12 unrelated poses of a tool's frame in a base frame.
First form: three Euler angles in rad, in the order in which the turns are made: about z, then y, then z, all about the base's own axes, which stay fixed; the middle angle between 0 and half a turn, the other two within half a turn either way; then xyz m.
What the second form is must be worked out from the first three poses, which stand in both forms.
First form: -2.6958 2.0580 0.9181 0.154 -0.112 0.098
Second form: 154 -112 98 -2.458 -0.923 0.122
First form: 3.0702 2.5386 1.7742 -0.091 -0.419 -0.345
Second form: -91 -419 -345 3.093 -0.601 1.861
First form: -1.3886 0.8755 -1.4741 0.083 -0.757 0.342
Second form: 83 -757 342 -0.867 0.140 -2.927
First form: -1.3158 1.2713 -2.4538 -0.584 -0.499 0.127
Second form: -584 -499 127 -1.262 0.243 2.335
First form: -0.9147 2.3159 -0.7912 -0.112 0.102 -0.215
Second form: -112 102 -215 -2.432 0.465 -2.843
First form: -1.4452 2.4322 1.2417 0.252 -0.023 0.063
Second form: 252 -23 63 -2.436 0.082 -0.425
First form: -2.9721 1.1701 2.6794 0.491 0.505 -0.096
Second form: 491 505 -96 -0.379 -1.138 -0.049
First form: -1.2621 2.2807 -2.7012 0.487 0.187 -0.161
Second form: 487 187 -161 -2.305 0.233 1.806
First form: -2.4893 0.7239 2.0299 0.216 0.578 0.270
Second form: 216 578 270 -0.492 -0.554 -0.317
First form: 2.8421 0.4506 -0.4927 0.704 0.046 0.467
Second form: 704 46 467 0.142 -0.429 2.318
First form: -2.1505 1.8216 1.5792 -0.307 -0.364 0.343
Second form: -307 -364 343 -1.868 -0.559 0.169
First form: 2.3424 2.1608 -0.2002 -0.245 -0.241 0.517
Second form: -245 -241 517 2.322 -0.618 0.875
